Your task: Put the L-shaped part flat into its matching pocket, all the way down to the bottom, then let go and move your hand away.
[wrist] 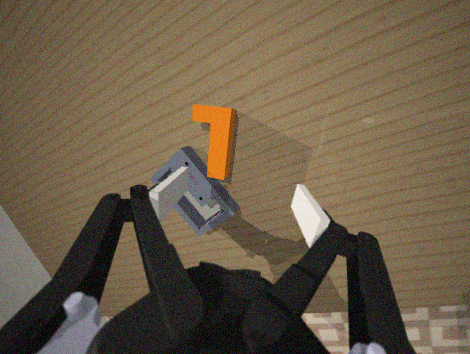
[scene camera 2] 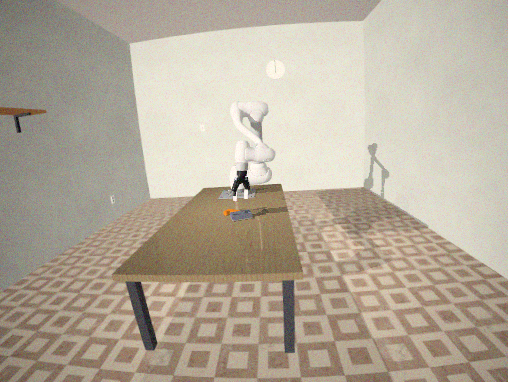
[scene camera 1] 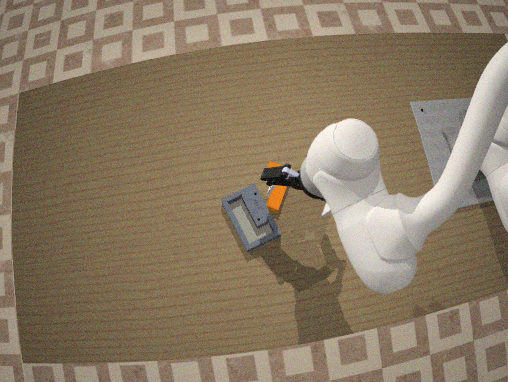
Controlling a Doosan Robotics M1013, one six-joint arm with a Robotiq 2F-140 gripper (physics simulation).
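Seen in the pictures: gripper, fingertip midpoint: [wrist: 240,187] [scene camera 2: 240,199] [scene camera 1: 298,199]; arm's base, origin of the base link: [scene camera 2: 239,193].
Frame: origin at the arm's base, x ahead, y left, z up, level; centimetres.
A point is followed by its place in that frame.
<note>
The orange L-shaped part [scene camera 1: 274,200] {x 61.6, y 4.1, z 2.5 cm} [scene camera 2: 228,212] {x 60.4, y -2.6, z 1.3 cm} [wrist: 220,145] {x 59.4, y 1.2, z 2.6 cm} lies flat on the table, outside the pocket and beside the blue-grey fixture block [scene camera 1: 255,204] {x 66.3, y 4.5, z 3.3 cm} [scene camera 2: 242,215] {x 72.1, y 8.6, z 2.5 cm} [wrist: 198,181] {x 65.2, y 5.2, z 3.1 cm}. In the wrist view the end of its long leg is close to the block's edge. The block has an L-shaped pocket with a pale floor, and the pocket is empty. My gripper [scene camera 1: 270,183] [scene camera 2: 240,198] {x 56.7, y 6.7, z 9.2 cm} [wrist: 240,187] {x 56.7, y 6.7, z 9.2 cm} is open and empty, above the table. In scene camera 1 it hides a middle stretch of the part. In the wrist view the left finger covers some of the block.
A grey mounting plate [scene camera 1: 434,142] {x 12.8, y -5.1, z 0.0 cm} [scene camera 2: 225,195] {x 5.6, y -12.7, z 0.0 cm} lies under the arm's base on the wooden table [scene camera 1: 125,200] {x 99.5, y -3.5, z -0.4 cm} [scene camera 2: 210,250] {x 115.4, y -5.0, z -0.4 cm} [wrist: 350,60] {x 39.2, y -2.4, z -0.4 cm}. The arm's white links reach over the table from the base. In scene camera 2 a wall shelf [scene camera 2: 22,111] shows at the far left.
</note>
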